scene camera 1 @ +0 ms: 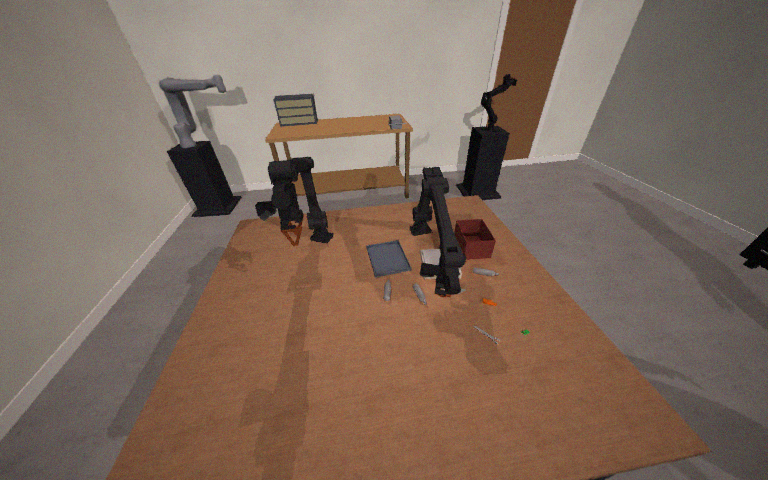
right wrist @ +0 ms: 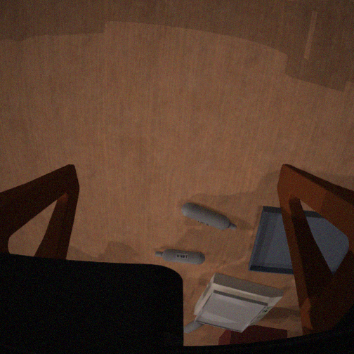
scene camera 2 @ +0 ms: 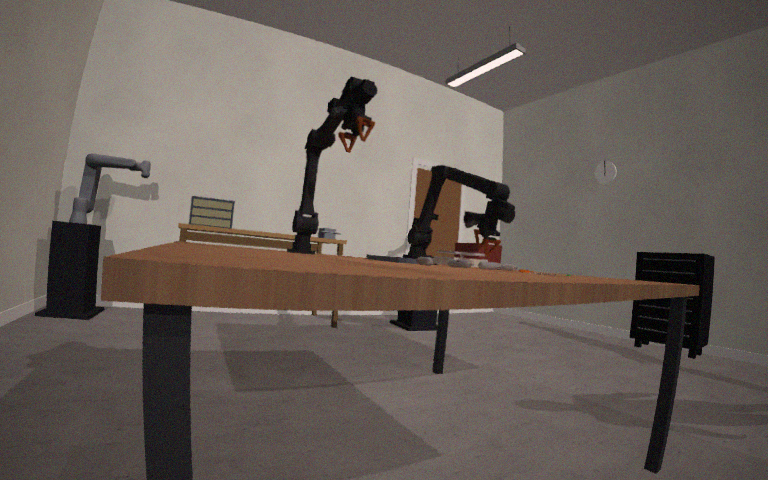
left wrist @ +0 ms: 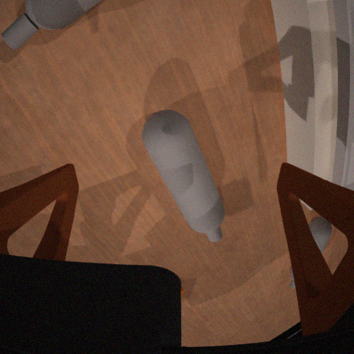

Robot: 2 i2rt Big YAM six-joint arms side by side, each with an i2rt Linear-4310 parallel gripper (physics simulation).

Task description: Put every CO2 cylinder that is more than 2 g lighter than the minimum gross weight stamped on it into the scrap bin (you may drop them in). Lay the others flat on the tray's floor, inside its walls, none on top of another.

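Frame: origin at the left arm's base, x ahead, y left, z up, level; metres.
Seen in the pictures: left gripper, fingertip midpoint: point(scene camera 1: 442, 286) point(scene camera 2: 482, 252); right gripper, fingertip midpoint: point(scene camera 1: 296, 240) point(scene camera 2: 355, 146); left arm's base at its link origin: point(scene camera 1: 420, 230); right arm's base at its link origin: point(scene camera 1: 322, 237).
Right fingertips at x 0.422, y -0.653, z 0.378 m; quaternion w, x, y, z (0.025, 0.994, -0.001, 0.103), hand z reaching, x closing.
Observation:
Pixels of each thing's middle, then the offset from my right fingertips to it. "spot": a spot on its surface instead.
- blue-grey tray at the middle of its body: point(scene camera 2: 399, 259) point(scene camera 1: 387, 257) 0.222 m back, 0.393 m left, 0.368 m down
- dark red scrap bin at the middle of its body: point(scene camera 2: 477, 255) point(scene camera 1: 473, 238) 0.188 m back, 0.873 m left, 0.318 m down
- white scale at a spot on its surface: point(scene camera 1: 430, 256) spot: 0.112 m back, 0.593 m left, 0.316 m down
- orange piece at the middle of its body: point(scene camera 1: 489, 302) 0.190 m ahead, 0.758 m left, 0.374 m down
- thin grey piece at the middle of its body: point(scene camera 1: 486, 334) 0.326 m ahead, 0.662 m left, 0.377 m down
- small green piece at the middle of its body: point(scene camera 1: 525, 332) 0.359 m ahead, 0.816 m left, 0.376 m down
Several grey CO2 cylinders lie on the table: one point(scene camera 1: 387, 290) point(right wrist: 206, 216), one beside it point(scene camera 1: 419, 294) point(right wrist: 183, 256) with a label too small to read, one near the bin point(scene camera 1: 485, 272), and one point(left wrist: 175, 155) point(scene camera 1: 462, 290) below my left gripper. My left gripper point(scene camera 1: 446, 294) point(scene camera 2: 487, 243) point(left wrist: 177, 174) is open and hangs above that cylinder, which shows between its fingers. My right gripper point(scene camera 2: 355, 145) point(right wrist: 177, 175) is open, high above the table. The blue-grey tray point(scene camera 1: 388, 259) point(right wrist: 270, 245) has a bare floor. The dark red scrap bin point(scene camera 1: 480, 249) point(right wrist: 257, 334) stands at the table's right side; its floor is hidden.
A white scale point(scene camera 1: 430, 256) point(right wrist: 232, 310) stands between tray and bin, partly hidden by my left arm in scene camera 1. An orange piece point(scene camera 1: 489, 302), a thin grey piece point(scene camera 1: 487, 335) and a small green piece point(scene camera 1: 525, 332) lie nearer the camera, on the right.

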